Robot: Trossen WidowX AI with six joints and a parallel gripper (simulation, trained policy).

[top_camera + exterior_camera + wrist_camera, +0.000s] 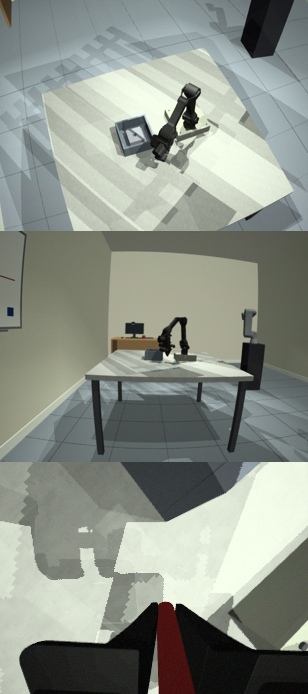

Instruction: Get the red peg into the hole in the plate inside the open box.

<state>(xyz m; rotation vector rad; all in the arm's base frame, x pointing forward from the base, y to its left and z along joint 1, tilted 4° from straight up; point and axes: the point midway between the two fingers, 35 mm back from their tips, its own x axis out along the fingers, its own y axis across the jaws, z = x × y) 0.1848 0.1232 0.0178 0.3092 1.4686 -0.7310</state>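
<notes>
The plate is 150 mm ahead of my gripper tip, 140 mm to the right of it and 20 mm below it. Round my gripper tip: red peg (30 mm above, 10 mm to the left); grey box (150 mm ahead, 140 mm to the right, 40 mm below).
</notes>
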